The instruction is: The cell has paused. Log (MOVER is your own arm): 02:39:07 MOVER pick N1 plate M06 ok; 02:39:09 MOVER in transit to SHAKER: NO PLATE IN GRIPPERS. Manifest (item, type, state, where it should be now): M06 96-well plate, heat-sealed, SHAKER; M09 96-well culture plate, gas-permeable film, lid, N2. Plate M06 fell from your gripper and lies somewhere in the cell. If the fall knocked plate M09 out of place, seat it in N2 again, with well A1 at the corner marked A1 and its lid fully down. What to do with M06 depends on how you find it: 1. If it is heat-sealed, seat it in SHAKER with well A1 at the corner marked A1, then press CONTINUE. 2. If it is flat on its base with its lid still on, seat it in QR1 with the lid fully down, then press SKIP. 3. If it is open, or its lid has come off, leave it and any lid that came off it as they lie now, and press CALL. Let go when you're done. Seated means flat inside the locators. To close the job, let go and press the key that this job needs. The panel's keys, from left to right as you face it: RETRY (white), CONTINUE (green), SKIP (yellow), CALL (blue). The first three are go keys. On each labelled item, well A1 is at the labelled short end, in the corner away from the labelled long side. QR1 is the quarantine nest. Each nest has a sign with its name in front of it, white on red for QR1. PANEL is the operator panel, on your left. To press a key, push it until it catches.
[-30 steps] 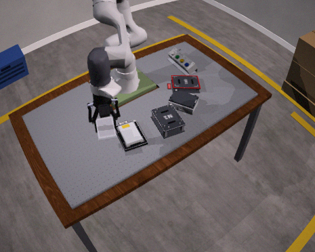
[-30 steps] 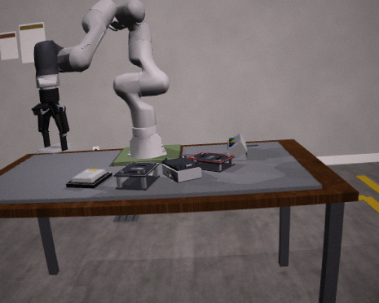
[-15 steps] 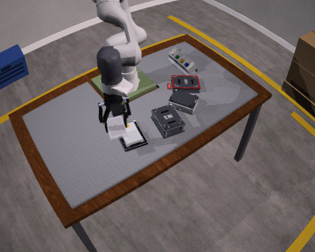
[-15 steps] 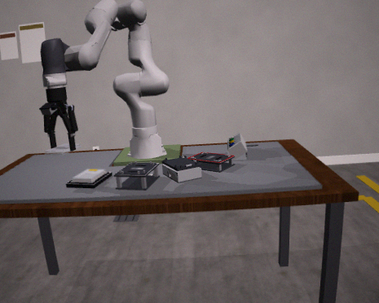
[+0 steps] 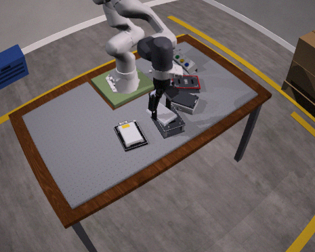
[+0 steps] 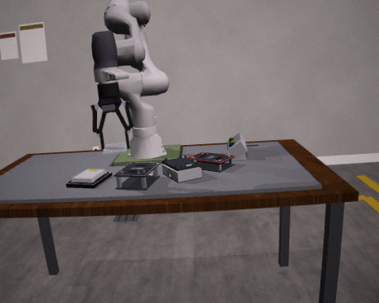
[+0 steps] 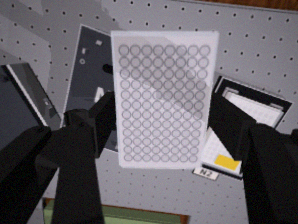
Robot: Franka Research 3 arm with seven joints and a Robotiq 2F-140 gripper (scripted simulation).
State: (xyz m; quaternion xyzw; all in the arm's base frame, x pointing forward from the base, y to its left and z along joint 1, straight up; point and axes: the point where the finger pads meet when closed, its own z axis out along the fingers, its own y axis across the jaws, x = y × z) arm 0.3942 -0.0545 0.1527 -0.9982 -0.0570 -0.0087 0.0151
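Right now the dark nest N1 is 110 mm below my hand, 70 mm to the left of it and 30 mm behind it. The rest, counted from my hand: blue call key (450 mm to the left, 300 mm behind, 100 mm below); heat-sealed plate (20 mm below); yellow skip key (450 mm to the left, 350 mm behind, 100 mm below).
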